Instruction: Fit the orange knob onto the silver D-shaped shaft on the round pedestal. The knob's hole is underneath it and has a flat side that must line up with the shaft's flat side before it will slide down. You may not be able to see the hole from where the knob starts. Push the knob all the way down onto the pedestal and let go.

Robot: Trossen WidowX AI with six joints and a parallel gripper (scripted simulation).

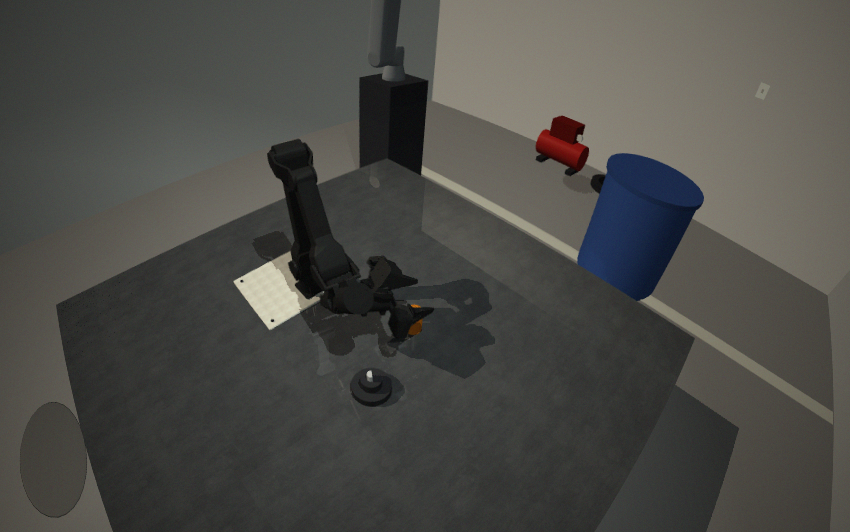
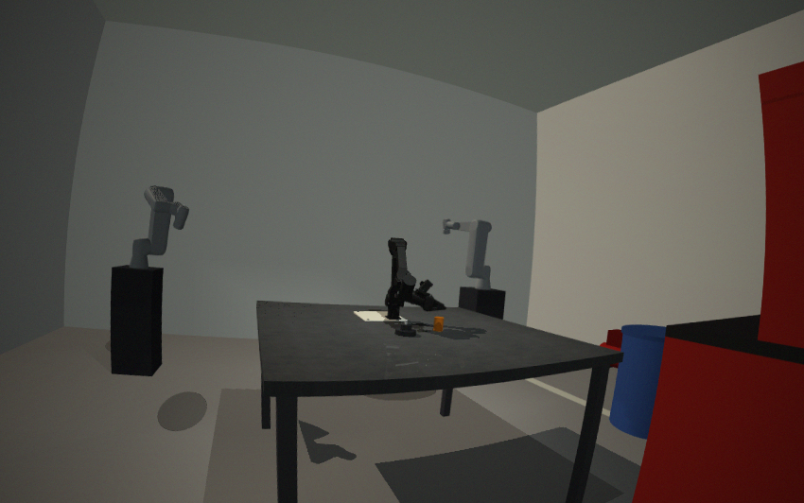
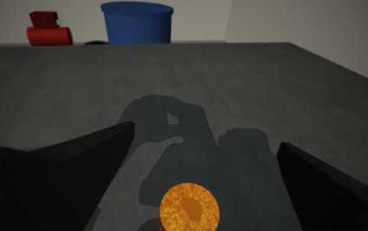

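My gripper tip is now 60 mm above the orange knob, 20 mm to the left of it and 10 mm past it. Also, from my gripper tip: round black pedestal 200 mm to the right, 80 mm below, 60 mm ahead.
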